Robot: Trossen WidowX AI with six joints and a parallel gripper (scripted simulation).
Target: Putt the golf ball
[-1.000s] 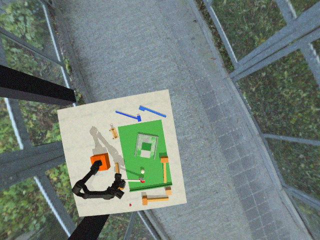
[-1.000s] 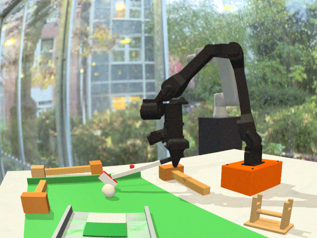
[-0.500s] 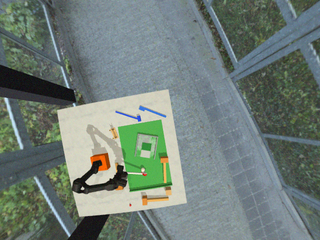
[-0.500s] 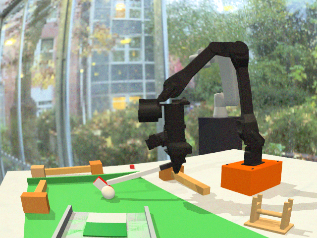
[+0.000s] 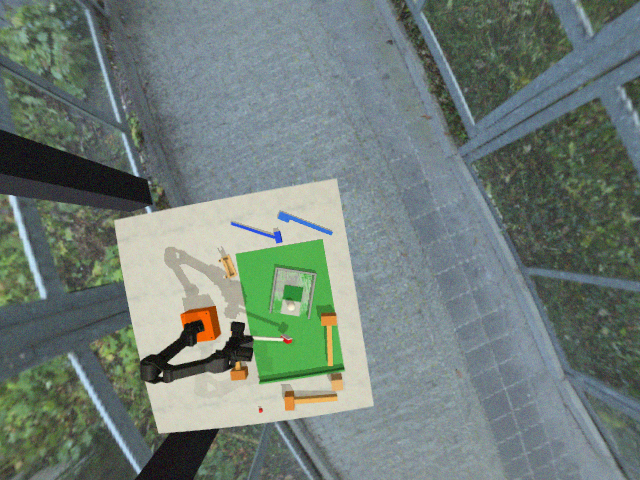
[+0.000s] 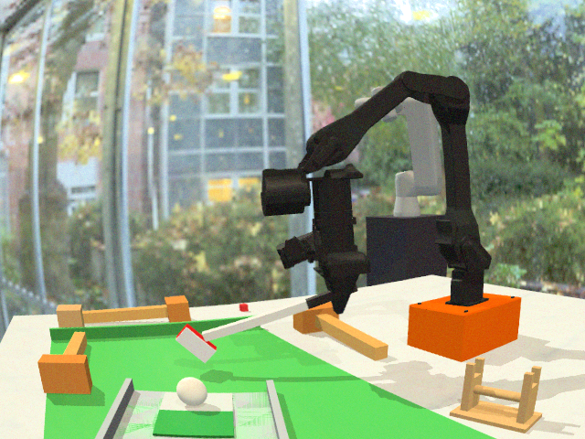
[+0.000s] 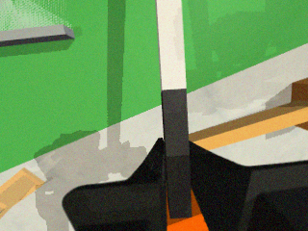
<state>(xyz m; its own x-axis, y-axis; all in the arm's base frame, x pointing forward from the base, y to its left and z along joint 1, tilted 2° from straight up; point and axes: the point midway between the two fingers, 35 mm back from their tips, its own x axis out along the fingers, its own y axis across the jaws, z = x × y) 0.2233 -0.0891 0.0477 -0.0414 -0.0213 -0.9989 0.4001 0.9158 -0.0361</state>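
My gripper tip is 110 mm short of the red putter, 50 mm to the left of it and 10 mm above it. Round my gripper tip: small wooden rack (350 mm to the left, 60 mm below); then white golf ball (270 mm ahead, 50 mm to the left, 70 mm below); then green mat (250 mm ahead, 20 mm to the left, 90 mm below).
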